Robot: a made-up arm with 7 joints. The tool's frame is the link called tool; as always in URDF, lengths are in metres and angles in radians. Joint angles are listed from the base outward.
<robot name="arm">
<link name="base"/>
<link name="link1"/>
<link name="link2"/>
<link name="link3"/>
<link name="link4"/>
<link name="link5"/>
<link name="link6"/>
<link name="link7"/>
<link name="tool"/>
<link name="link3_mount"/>
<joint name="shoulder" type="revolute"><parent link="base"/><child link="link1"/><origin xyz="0.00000 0.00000 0.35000" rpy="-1.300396 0.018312 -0.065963"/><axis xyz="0 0 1"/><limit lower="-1.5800" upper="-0.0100"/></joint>
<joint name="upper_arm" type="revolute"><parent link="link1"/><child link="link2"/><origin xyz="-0.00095 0.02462 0.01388" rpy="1.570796 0.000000 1.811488"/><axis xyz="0 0 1"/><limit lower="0.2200" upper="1.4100"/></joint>
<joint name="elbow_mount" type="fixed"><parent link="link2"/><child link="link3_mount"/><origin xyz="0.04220 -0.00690 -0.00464"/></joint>
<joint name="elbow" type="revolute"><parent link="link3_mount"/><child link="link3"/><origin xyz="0.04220 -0.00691 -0.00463" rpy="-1.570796 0.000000 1.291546"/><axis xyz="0 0 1"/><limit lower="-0.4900" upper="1.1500"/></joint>
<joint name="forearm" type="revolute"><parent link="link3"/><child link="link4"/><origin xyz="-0.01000 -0.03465 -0.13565" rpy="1.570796 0.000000 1.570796"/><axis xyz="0 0 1"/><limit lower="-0.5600" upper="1.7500"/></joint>
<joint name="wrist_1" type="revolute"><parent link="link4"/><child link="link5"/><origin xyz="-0.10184 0.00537 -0.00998" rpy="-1.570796 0.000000 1.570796"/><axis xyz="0 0 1"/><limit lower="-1.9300" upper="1.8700"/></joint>
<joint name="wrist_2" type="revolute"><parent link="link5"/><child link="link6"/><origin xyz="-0.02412 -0.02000 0.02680" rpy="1.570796 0.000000 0.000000"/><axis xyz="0 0 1"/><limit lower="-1.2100" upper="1.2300"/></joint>
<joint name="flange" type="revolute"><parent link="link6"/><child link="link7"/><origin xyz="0.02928 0.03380 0.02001" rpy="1.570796 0.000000 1.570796"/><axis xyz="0 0 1"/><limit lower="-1.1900" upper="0.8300"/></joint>
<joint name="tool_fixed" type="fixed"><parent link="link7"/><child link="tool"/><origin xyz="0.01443 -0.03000 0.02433" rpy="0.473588 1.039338 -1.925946"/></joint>
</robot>
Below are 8 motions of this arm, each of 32 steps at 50 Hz.
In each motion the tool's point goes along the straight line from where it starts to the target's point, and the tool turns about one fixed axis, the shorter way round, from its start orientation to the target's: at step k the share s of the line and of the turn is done. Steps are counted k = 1, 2, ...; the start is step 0. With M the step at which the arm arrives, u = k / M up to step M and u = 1 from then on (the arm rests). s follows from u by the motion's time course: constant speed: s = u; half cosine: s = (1 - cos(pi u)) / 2; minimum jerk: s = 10 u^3 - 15 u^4 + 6 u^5.
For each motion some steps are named. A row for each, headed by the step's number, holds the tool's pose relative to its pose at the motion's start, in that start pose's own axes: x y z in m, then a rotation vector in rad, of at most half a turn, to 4 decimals.
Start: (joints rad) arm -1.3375 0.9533 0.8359 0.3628 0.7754 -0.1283 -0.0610
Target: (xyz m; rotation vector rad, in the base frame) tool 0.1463 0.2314 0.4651 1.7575 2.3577 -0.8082
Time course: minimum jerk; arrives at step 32
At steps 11, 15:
11: -0.0010 -0.0160 -0.0014 0.1416 0.1096 -0.1797
15: -0.0020 -0.0313 -0.0027 0.2772 0.2146 -0.3518

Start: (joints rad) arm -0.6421 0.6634 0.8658 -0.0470 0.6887 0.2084 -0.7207
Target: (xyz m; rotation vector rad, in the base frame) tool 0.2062 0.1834 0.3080 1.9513 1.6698 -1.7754
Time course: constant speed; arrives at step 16
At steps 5, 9, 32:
5: 0.0037 0.0055 0.0101 0.1118 0.1051 -0.0623
9: 0.0067 0.0100 0.0182 0.2012 0.1891 -0.1122
32: 0.0119 0.0177 0.0323 0.3577 0.3363 -0.1994

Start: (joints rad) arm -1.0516 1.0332 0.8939 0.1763 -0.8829 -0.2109 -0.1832
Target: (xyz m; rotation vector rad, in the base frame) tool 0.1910 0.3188 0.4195 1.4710 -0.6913 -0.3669
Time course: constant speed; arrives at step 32
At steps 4, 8, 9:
4: 0.0026 -0.0078 -0.0052 -0.0630 -0.0210 0.0400
8: 0.0051 -0.0155 -0.0103 -0.1261 -0.0420 0.0799
9: 0.0058 -0.0175 -0.0116 -0.1418 -0.0472 0.0899

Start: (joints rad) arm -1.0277 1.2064 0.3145 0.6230 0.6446 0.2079 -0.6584
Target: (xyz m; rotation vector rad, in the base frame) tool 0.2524 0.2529 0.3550 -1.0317 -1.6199 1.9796
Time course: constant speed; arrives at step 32
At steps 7, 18, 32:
7: 0.0140 0.0072 0.0042 0.1311 0.0454 -0.1113
18: 0.0360 0.0184 0.0108 0.3370 0.1169 -0.2862
32: 0.0640 0.0327 0.0192 0.5992 0.2078 -0.5088

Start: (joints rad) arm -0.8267 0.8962 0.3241 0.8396 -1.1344 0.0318 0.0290
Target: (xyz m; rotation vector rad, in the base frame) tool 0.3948 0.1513 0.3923 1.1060 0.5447 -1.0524
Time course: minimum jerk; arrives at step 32
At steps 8, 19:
8: 0.0103 0.0158 0.0097 -0.0173 0.0579 -0.0125
19: 0.0667 0.1022 0.0628 -0.1124 0.3760 -0.0808

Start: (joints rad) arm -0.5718 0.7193 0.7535 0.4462 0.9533 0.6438 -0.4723
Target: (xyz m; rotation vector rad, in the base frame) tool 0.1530 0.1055 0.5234 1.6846 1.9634 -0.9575
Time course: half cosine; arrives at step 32
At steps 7, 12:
7: -0.0096 -0.0322 0.0170 -0.0049 0.1014 0.0694
12: -0.0262 -0.0876 0.0464 -0.0132 0.2758 0.1888

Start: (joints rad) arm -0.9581 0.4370 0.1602 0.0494 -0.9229 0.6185 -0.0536
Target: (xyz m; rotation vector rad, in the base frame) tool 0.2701 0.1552 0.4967 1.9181 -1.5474 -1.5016
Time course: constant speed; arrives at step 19
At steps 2, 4, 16, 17, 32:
2: -0.0146 0.0011 0.0163 0.1058 0.0368 0.0128
4: -0.0292 0.0022 0.0326 0.2115 0.0735 0.0257
16: -0.1168 0.0089 0.1306 0.8461 0.2940 0.1028
17: -0.1240 0.0094 0.1388 0.8989 0.3124 0.1092
32: -0.1386 0.0105 0.1551 1.0047 0.3492 0.1220

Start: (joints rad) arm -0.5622 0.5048 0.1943 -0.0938 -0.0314 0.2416 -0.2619
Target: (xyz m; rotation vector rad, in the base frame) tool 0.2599 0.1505 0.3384 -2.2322 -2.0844 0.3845
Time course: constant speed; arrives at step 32
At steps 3, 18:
3: -0.0077 -0.0036 -0.0019 -0.0543 0.1223 -0.0718
18: -0.0465 -0.0217 -0.0116 -0.3256 0.7340 -0.4308

